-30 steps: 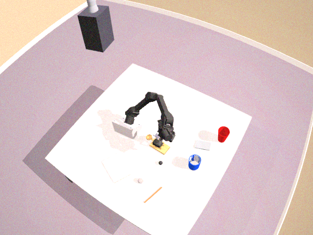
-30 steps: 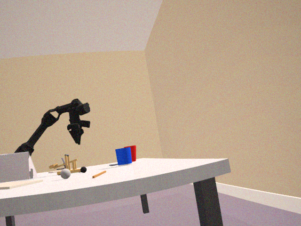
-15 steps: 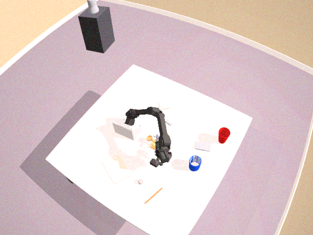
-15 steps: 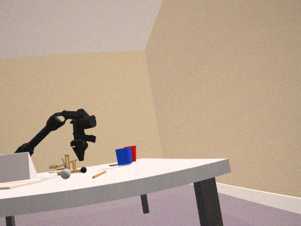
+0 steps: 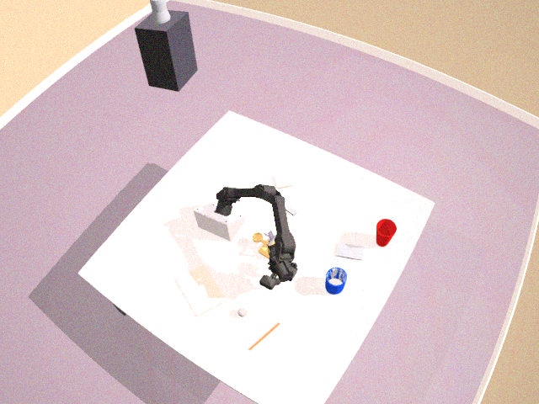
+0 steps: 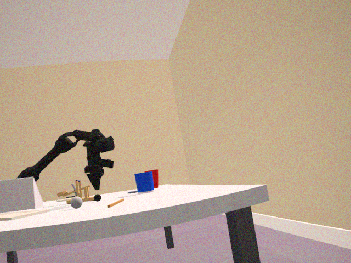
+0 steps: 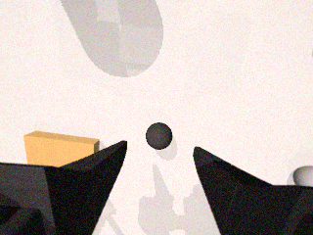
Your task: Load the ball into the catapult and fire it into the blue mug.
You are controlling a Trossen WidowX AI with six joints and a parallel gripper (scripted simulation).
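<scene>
Right now the small black ball is 30 mm below my gripper tip. Also, from my gripper tip: blue mug (240 mm ahead, 70 mm to the left, 20 mm below); pale grey ball (190 mm to the right, 80 mm behind, 30 mm below); wooden catapult (160 mm to the left, 100 mm behind).
</scene>
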